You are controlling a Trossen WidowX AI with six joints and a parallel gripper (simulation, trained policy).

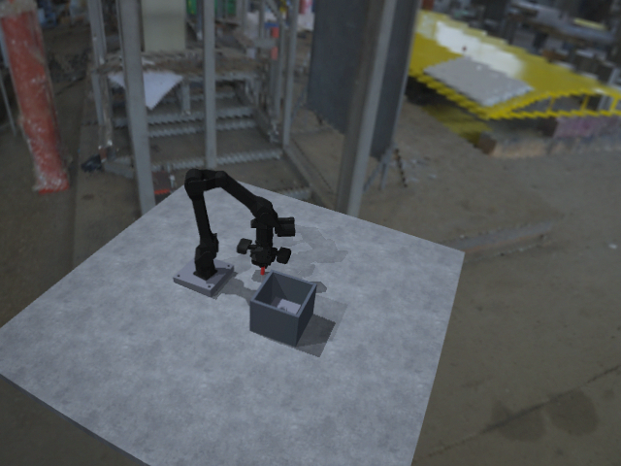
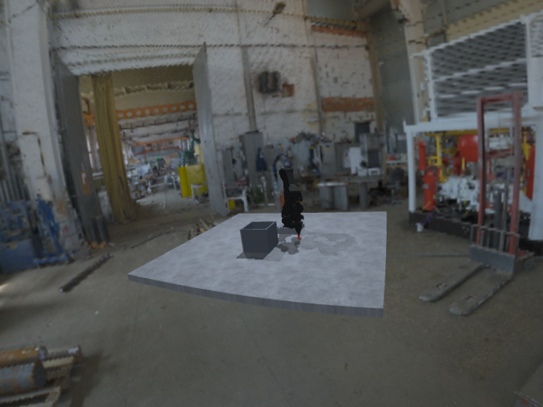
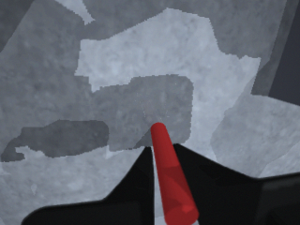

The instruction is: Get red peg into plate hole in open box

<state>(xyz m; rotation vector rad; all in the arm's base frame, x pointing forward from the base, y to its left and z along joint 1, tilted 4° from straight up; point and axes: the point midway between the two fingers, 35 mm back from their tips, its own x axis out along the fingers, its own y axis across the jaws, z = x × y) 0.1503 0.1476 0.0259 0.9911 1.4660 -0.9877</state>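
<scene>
My gripper tip is 190 mm short of the light grey plate, 160 mm to the left of it and 20 mm below it. Round my gripper tip: red peg 10 mm above.
</scene>
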